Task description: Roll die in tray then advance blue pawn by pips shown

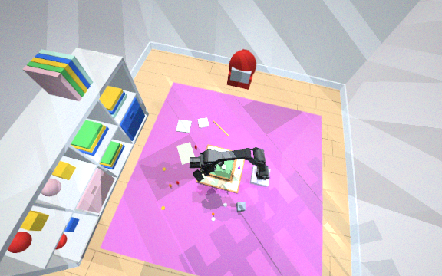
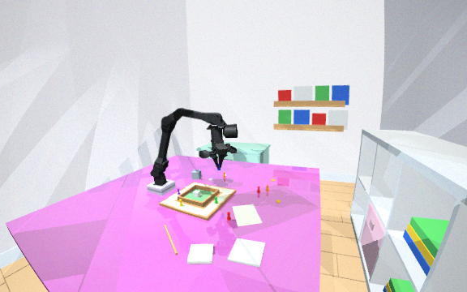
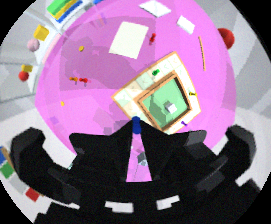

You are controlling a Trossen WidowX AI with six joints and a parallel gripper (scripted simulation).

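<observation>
Now: gripper tip 20 cm past the purple pawn, 9 cm to the left of it and 12 cm above it. Also, from my gripper tip: green pawn (2 cm ahead, 12 cm to the right, 12 cm below); then blue pawn (1 cm above); then white die (10 cm behind, 8 cm to the right, 12 cm below).
</observation>
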